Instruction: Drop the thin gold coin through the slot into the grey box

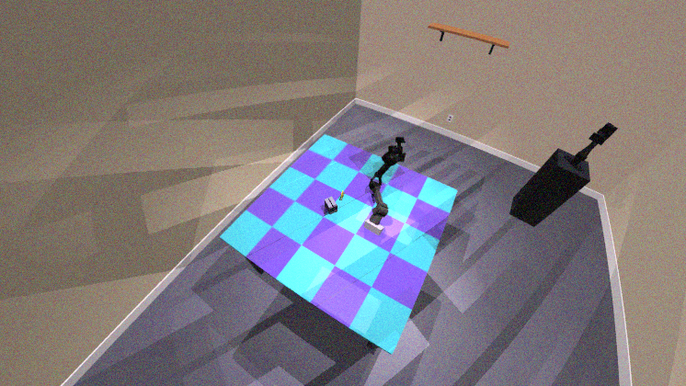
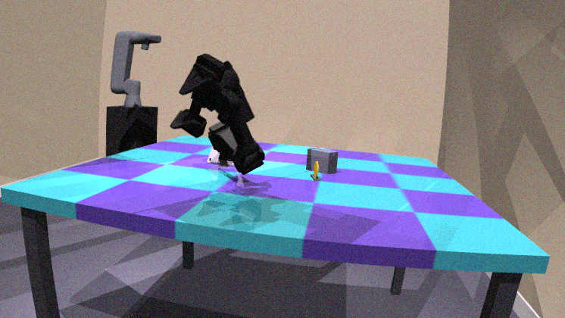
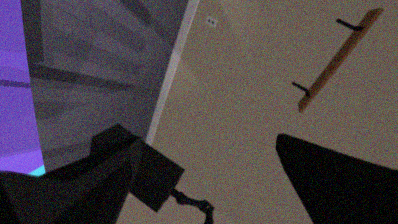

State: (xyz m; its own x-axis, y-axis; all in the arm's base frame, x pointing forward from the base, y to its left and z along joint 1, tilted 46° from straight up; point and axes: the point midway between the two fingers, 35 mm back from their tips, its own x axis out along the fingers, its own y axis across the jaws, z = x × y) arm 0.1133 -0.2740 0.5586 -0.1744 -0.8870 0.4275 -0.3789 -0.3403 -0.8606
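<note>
The gold coin lies 550 mm to the left of my gripper tip, 210 mm ahead of it and 190 mm below it.
</note>
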